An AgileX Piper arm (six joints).
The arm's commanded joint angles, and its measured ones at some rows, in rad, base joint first. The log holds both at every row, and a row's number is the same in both.
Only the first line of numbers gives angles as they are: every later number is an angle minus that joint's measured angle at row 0.
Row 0, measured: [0.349, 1.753, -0.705, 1.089, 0.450, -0.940]
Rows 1 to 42, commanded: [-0.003, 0.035, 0.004, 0.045, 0.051, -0.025]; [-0.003, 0.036, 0.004, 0.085, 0.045, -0.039]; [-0.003, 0.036, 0.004, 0.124, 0.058, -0.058]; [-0.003, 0.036, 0.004, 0.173, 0.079, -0.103]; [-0.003, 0.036, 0.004, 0.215, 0.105, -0.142]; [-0.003, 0.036, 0.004, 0.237, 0.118, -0.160]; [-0.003, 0.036, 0.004, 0.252, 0.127, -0.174]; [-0.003, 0.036, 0.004, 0.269, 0.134, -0.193]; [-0.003, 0.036, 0.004, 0.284, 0.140, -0.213]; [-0.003, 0.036, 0.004, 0.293, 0.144, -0.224]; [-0.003, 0.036, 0.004, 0.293, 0.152, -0.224]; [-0.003, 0.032, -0.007, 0.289, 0.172, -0.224]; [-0.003, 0.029, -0.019, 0.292, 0.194, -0.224]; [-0.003, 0.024, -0.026, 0.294, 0.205, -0.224]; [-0.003, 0.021, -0.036, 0.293, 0.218, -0.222]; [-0.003, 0.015, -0.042, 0.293, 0.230, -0.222]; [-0.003, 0.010, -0.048, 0.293, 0.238, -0.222]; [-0.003, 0.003, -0.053, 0.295, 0.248, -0.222]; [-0.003, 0.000, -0.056, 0.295, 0.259, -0.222]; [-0.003, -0.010, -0.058, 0.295, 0.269, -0.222]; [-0.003, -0.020, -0.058, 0.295, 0.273, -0.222]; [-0.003, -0.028, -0.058, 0.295, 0.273, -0.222]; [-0.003, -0.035, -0.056, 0.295, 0.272, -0.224]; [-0.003, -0.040, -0.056, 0.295, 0.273, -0.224]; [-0.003, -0.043, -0.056, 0.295, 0.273, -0.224]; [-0.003, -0.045, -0.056, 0.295, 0.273, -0.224]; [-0.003, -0.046, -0.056, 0.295, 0.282, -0.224]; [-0.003, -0.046, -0.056, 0.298, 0.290, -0.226]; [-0.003, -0.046, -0.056, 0.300, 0.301, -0.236]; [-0.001, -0.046, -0.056, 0.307, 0.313, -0.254]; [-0.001, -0.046, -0.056, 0.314, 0.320, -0.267]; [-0.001, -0.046, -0.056, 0.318, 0.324, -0.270]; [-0.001, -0.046, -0.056, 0.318, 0.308, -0.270]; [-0.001, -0.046, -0.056, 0.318, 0.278, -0.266]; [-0.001, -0.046, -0.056, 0.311, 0.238, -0.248]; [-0.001, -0.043, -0.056, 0.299, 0.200, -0.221]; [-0.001, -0.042, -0.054, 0.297, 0.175, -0.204]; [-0.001, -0.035, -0.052, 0.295, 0.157, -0.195]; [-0.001, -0.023, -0.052, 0.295, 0.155, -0.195]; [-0.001, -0.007, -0.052, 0.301, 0.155, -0.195]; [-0.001, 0.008, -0.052, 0.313, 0.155, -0.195]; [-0.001, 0.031, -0.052, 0.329, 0.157, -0.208]
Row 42, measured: [0.000, -0.023, -0.053, 0.302, 0.172, -0.203]
